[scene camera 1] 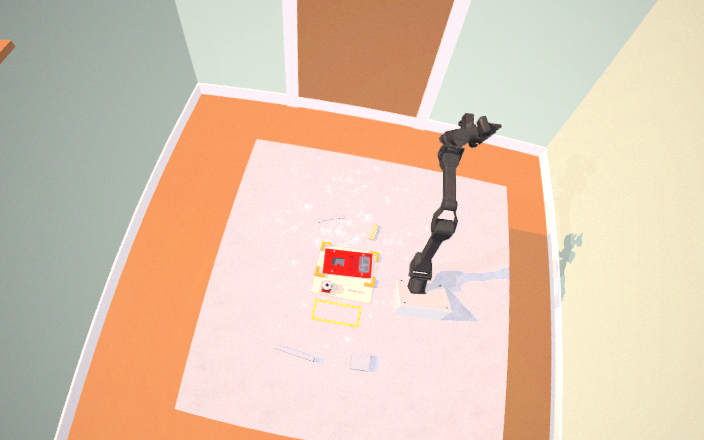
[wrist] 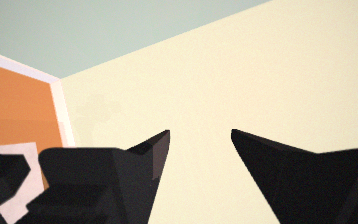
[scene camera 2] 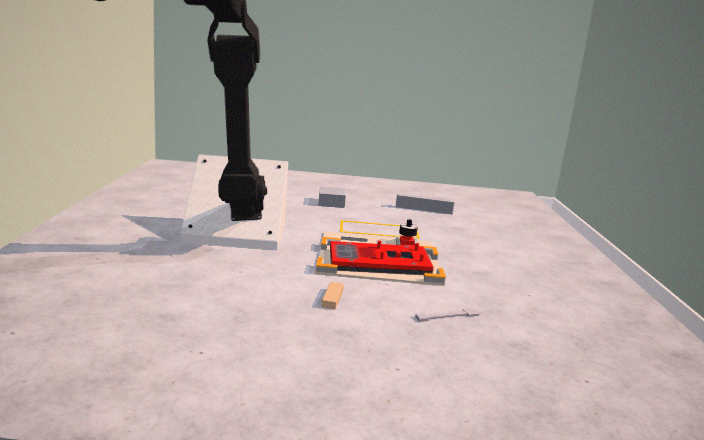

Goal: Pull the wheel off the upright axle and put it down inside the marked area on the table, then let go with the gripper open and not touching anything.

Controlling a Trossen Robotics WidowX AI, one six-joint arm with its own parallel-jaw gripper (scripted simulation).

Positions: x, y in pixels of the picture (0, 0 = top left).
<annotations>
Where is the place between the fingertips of my gripper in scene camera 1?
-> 498, 128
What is my gripper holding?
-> Nothing.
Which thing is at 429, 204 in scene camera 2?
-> A long grey block.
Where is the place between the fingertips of my gripper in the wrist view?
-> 199, 133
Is my gripper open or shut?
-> Open.
</annotations>
